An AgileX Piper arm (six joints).
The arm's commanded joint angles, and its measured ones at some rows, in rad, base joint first. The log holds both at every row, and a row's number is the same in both.
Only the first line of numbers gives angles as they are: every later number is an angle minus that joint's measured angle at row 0.
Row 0, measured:
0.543 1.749 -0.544 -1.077 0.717 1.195
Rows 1 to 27, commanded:
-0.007 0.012 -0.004 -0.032 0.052 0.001
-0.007 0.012 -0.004 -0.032 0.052 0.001
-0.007 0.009 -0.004 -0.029 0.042 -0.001
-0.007 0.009 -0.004 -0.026 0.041 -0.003
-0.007 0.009 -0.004 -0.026 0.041 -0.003
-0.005 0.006 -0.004 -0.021 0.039 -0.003
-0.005 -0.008 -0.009 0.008 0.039 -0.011
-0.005 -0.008 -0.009 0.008 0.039 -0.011
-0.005 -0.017 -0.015 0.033 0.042 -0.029
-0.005 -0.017 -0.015 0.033 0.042 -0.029
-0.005 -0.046 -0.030 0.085 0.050 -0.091
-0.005 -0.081 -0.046 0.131 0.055 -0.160
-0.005 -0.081 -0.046 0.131 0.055 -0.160
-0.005 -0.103 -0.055 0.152 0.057 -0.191
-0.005 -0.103 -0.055 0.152 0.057 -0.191
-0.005 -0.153 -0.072 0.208 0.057 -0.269
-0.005 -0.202 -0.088 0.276 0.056 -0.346
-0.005 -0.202 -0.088 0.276 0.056 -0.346
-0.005 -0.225 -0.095 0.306 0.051 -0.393
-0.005 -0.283 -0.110 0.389 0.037 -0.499
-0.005 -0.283 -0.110 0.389 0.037 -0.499
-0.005 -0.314 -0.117 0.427 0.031 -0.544
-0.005 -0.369 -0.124 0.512 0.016 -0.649
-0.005 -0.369 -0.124 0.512 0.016 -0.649
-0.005 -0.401 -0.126 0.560 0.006 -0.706
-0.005 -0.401 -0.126 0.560 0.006 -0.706
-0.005 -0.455 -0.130 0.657 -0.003 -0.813
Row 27, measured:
-0.003 -0.390 -0.124 0.537 0.009 -0.658
